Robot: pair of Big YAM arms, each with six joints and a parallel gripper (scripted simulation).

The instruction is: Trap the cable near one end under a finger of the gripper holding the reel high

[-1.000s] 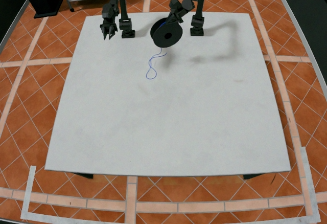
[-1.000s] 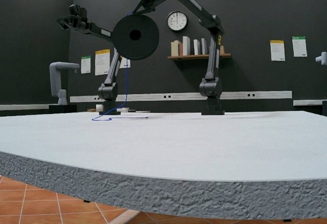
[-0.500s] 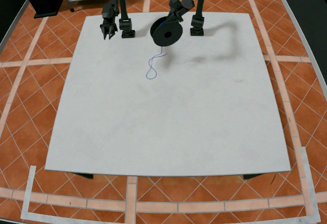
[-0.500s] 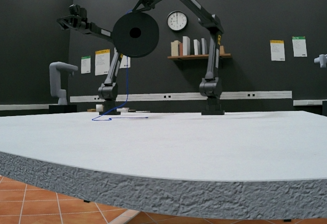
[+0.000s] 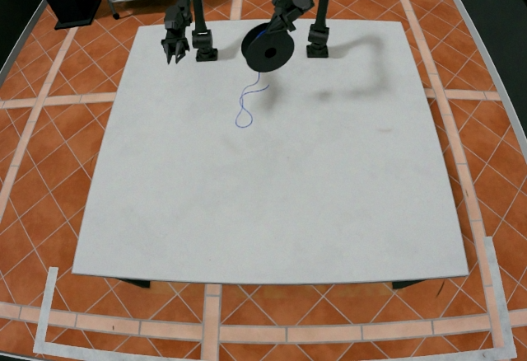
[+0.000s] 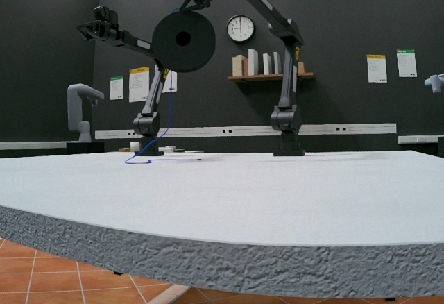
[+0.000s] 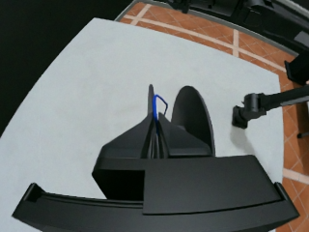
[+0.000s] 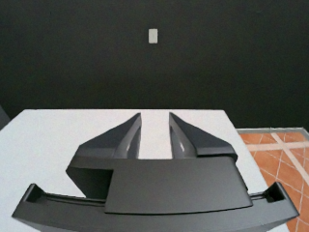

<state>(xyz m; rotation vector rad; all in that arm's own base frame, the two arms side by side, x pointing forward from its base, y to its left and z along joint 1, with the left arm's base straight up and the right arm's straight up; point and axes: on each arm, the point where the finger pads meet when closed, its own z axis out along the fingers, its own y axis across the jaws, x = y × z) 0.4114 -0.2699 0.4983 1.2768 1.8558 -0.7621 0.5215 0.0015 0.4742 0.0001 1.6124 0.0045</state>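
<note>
The black reel lies 110 mm below my left hand and 30 mm behind it.
</note>
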